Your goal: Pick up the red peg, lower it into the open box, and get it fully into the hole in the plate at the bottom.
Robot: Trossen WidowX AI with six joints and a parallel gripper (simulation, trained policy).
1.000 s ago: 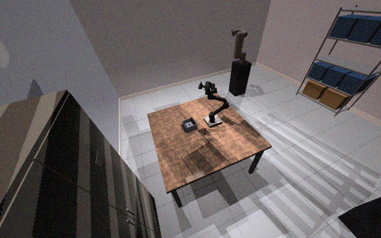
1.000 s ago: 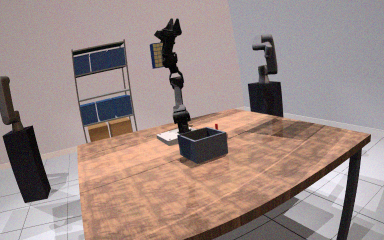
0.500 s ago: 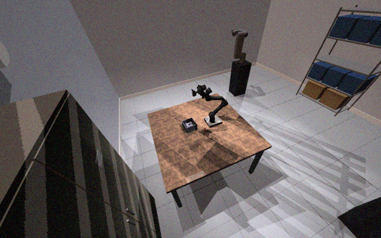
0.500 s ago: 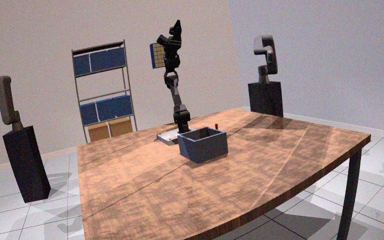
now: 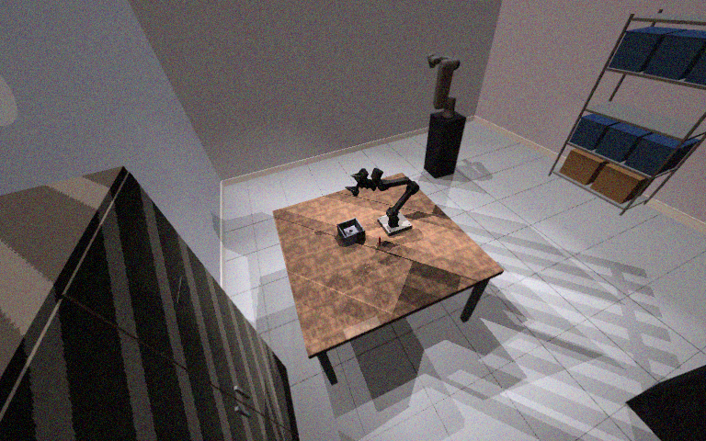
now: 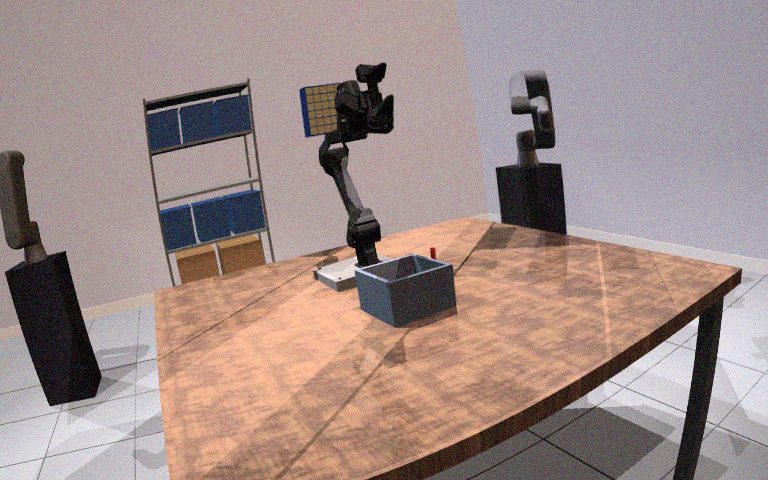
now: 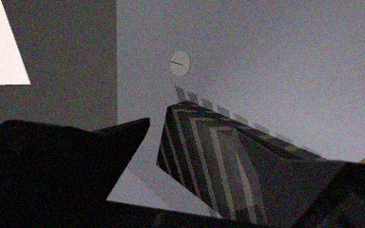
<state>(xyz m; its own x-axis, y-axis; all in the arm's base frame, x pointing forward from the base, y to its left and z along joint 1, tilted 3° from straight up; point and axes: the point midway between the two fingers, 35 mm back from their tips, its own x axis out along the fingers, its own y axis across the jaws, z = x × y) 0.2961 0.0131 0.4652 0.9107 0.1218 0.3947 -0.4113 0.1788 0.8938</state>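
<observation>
My gripper tip is now 15 cm past the red peg, 13 cm to the right of it and 48 cm above it. The rest, counted from my gripper tip: blue-grey box: 1 cm ahead, 3 cm to the right, 49 cm below; white plate: 1 cm ahead, 3 cm to the right, 47 cm below.
</observation>
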